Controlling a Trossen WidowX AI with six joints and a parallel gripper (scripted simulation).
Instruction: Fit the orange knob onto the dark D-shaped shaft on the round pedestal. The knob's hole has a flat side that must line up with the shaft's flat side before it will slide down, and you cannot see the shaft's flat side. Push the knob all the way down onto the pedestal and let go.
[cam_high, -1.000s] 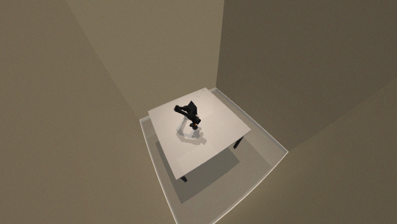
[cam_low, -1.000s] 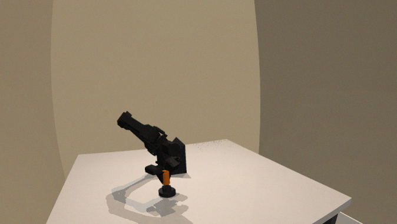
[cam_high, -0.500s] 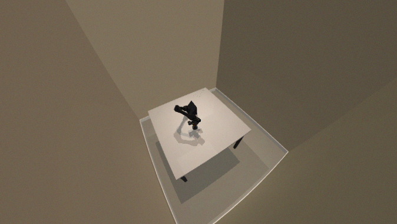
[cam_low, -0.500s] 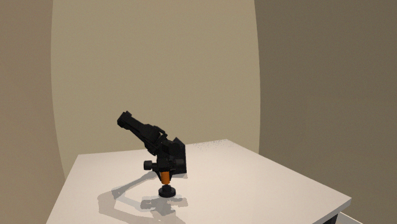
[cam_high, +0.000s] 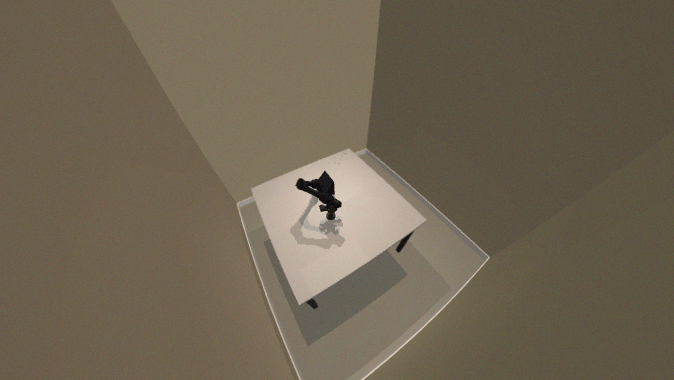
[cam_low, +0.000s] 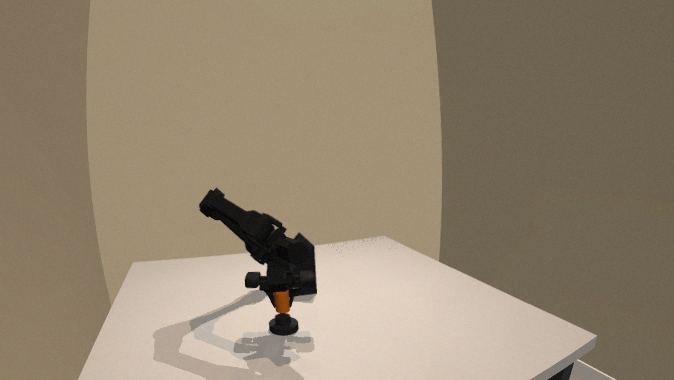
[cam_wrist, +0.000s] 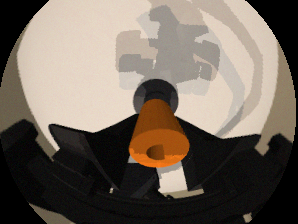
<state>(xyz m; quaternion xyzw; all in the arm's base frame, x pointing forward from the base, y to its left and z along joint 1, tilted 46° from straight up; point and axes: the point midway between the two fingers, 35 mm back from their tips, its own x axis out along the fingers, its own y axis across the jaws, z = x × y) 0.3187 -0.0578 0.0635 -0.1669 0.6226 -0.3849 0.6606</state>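
My gripper tip is now 2 cm below the orange knob. The rest, counted from my gripper tip: dark round pedestal 4 cm below.
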